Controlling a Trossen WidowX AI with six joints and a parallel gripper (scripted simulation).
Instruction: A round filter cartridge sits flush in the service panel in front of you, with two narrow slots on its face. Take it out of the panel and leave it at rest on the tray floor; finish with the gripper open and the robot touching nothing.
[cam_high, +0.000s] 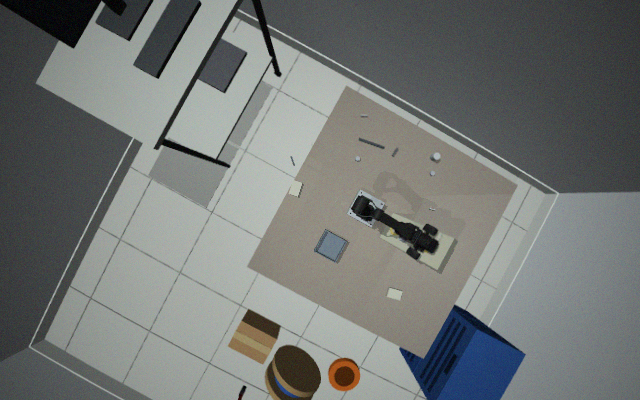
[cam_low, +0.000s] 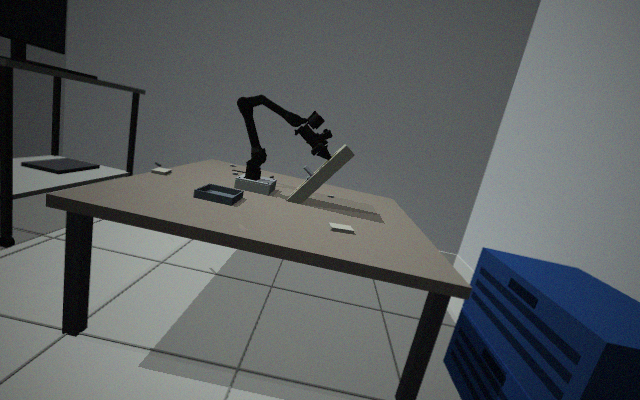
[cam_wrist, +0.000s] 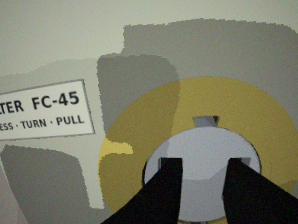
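My gripper tip is now 10 mm short of the round filter cartridge and 10 mm above it. Round my gripper tip: blue-grey tray 370 mm behind, 340 mm to the right, 220 mm below; then service panel 40 mm behind, 10 mm to the right, 80 mm below.
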